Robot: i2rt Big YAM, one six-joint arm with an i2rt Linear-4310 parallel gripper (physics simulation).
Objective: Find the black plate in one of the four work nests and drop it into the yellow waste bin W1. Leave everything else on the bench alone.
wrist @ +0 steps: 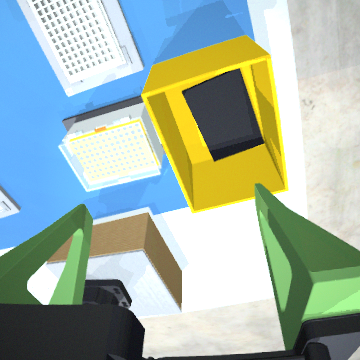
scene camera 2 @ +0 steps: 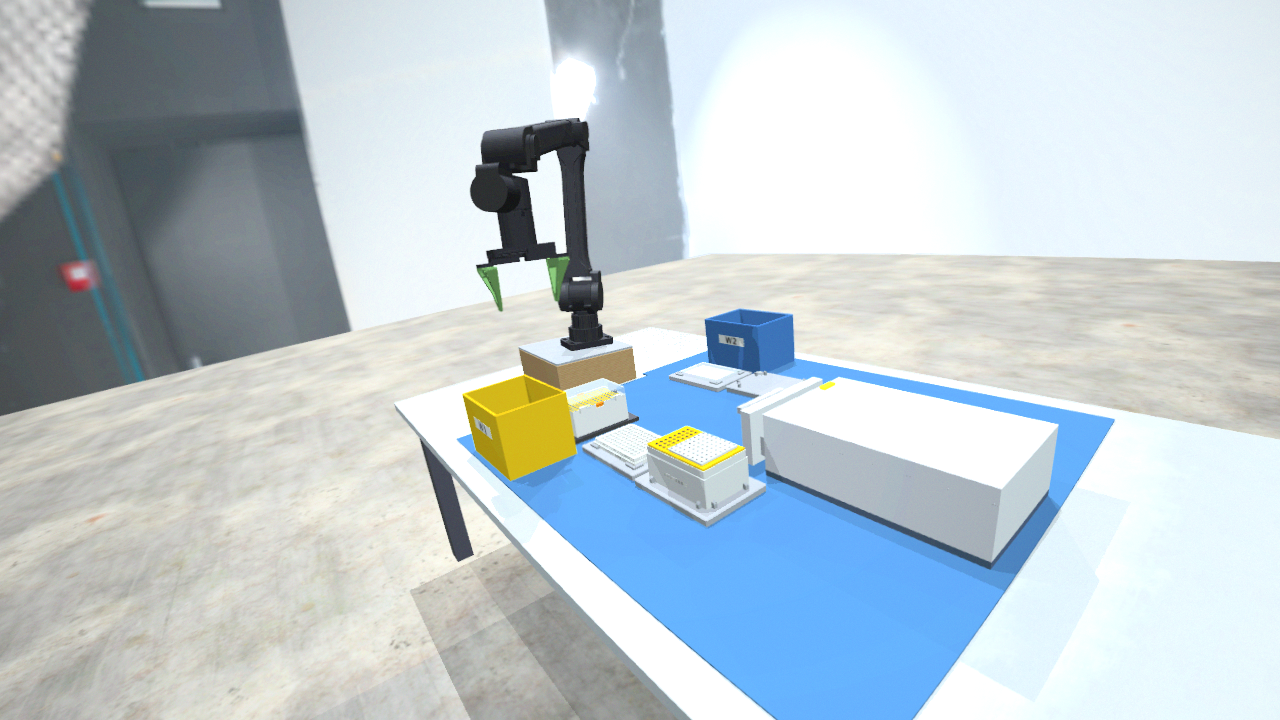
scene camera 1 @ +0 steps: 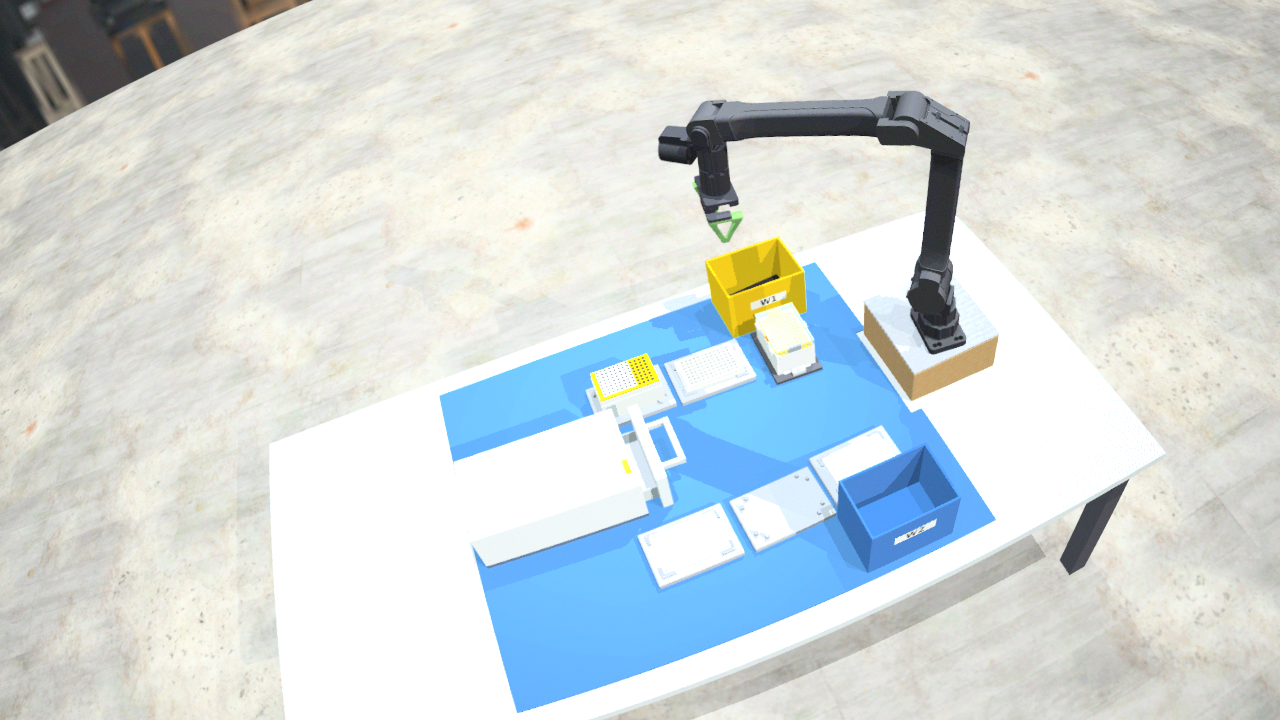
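Where they show: gripper, fingertip midpoint: (wrist: pixel 167 201) (scene camera 2: pixel 529 306) (scene camera 1: pixel 719 227); arm's base at its link origin: (wrist: pixel 100 290) (scene camera 2: pixel 586 343) (scene camera 1: pixel 937 328).
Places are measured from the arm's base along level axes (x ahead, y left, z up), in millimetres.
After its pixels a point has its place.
The black plate (scene camera 1: pixel 762 282) @(z -77, x 291, y -337 mm) (wrist: pixel 225 115) @(z -77, x 309, y -296 mm) lies inside the yellow waste bin W1 (scene camera 1: pixel 727 308) @(z -17, x 398, y -219 mm) (scene camera 2: pixel 519 443) @(z -34, x 410, y -305 mm) (wrist: pixel 240 185) @(z -2, x 234, y -301 mm), at the bin's bottom. In the wrist view its upper face looks smooth and no wells show; in scene camera 1 a dark sliver of it shows. In scene camera 2 the bin's walls hide it. My gripper (scene camera 1: pixel 713 223) @(z 187, x 386, y -237 mm) (scene camera 2: pixel 529 305) @(z 187, x 386, y -237 mm) (wrist: pixel 167 201) @(z 187, x 386, y -237 mm) is open and empty, with its green fingers wide apart. It hangs clear above the bin, pointing down. The bin stands upright at the bench edge.
A lidded tip box (scene camera 1: pixel 785 338) @(z -17, x 307, y -94 mm) (scene camera 2: pixel 599 407) @(z -39, x 340, y -128 mm) (wrist: pixel 115 155) @(z -17, x 305, y -138 mm) stands close beside W1. A white plate (scene camera 1: pixel 711 369) @(z -69, x 465, y -109 mm) (scene camera 2: pixel 626 444) @(z -68, x 477, y -139 mm) (wrist: pixel 75 40) @(z -74, x 452, y -117 mm) and a yellow-white rack (scene camera 1: pixel 626 377) @(z -17, x 637, y -97 mm) (scene camera 2: pixel 696 446) @(z -18, x 652, y -108 mm) sit in nests. Blue bin W2 (scene camera 1: pixel 868 528) @(z 27, x 304, y 409 mm) (scene camera 2: pixel 774 347) @(z -39, x 315, y 355 mm) and a white instrument (scene camera 1: pixel 546 465) @(z 8, x 816, y 95 mm) (scene camera 2: pixel 895 447) @(z 8, x 871, y 39 mm) stand farther off.
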